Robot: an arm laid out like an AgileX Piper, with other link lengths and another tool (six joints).
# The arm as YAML. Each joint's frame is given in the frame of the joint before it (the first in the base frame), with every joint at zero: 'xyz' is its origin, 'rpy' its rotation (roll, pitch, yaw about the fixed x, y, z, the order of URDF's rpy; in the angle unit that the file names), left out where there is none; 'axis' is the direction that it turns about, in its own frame. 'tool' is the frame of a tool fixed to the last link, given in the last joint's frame.
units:
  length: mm
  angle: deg
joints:
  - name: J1
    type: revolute
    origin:
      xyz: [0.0, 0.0, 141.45]
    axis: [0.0, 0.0, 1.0]
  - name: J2
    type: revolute
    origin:
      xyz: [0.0, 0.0, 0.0]
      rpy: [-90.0, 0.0, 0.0]
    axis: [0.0, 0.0, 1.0]
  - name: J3
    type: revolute
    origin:
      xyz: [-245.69, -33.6, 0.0]
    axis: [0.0, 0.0, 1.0]
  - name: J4
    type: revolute
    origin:
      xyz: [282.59, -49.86, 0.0]
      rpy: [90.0, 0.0, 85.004]
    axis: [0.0, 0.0, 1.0]
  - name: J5
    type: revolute
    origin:
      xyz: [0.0, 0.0, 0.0]
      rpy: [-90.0, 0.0, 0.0]
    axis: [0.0, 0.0, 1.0]
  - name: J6
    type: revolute
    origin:
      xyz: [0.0, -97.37, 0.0]
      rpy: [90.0, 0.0, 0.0]
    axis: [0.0, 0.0, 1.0]
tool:
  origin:
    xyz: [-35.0, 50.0, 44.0]
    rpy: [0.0, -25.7, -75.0]
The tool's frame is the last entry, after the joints.
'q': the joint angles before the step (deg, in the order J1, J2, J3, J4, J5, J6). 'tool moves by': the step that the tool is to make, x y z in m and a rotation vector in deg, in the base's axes. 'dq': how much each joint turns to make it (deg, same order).
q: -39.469 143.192 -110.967 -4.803 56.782 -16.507
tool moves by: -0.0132 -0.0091 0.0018 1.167 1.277 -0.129
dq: -1.849 -0.279 -0.059 0.358 1.935 -2.035
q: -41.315 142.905 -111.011 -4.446 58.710 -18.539
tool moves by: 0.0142 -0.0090 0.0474 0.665 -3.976 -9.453
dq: 0.052 -3.645 -2.606 2.649 4.092 8.279
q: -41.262 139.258 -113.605 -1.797 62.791 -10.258
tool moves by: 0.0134 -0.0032 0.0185 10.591 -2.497 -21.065
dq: 0.000 0.199 -3.068 8.656 7.236 18.566
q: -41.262 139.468 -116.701 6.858 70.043 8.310
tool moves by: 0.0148 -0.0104 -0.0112 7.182 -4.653 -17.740
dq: 0.039 2.197 -0.001 8.366 -3.631 14.660
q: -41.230 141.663 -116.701 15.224 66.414 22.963
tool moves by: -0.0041 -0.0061 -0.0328 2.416 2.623 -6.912
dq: 0.031 3.348 0.029 -0.180 -1.492 6.855
